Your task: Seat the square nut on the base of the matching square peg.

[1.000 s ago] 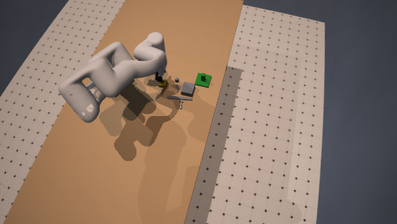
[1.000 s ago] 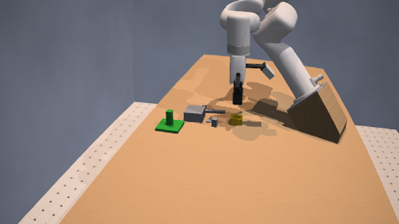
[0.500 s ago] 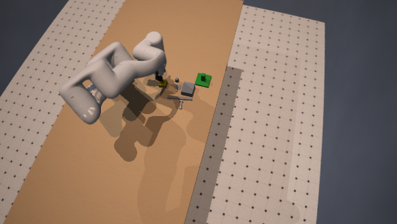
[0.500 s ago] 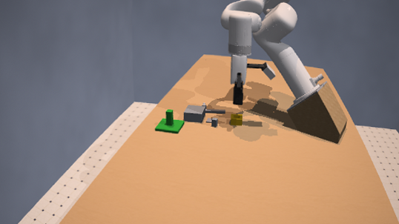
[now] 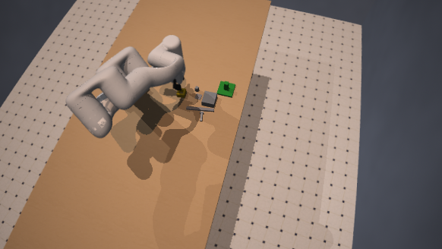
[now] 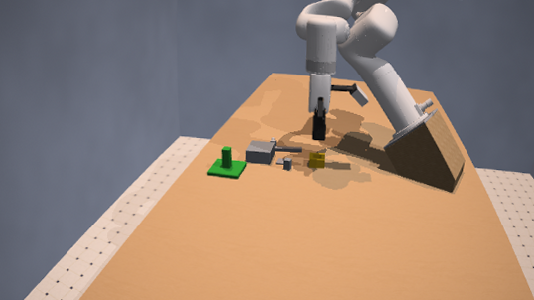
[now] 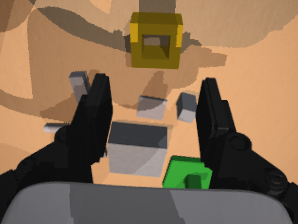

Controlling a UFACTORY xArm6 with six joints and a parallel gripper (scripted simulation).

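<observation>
The small grey cube is 90 mm below my hand, 70 mm ahead of it and 40 mm to the left of it. Round my hand: grey block (150 mm ahead, 80 mm below, 10 mm to the right); thin grey bar (120 mm ahead, 100 mm below, 60 mm to the right).
</observation>
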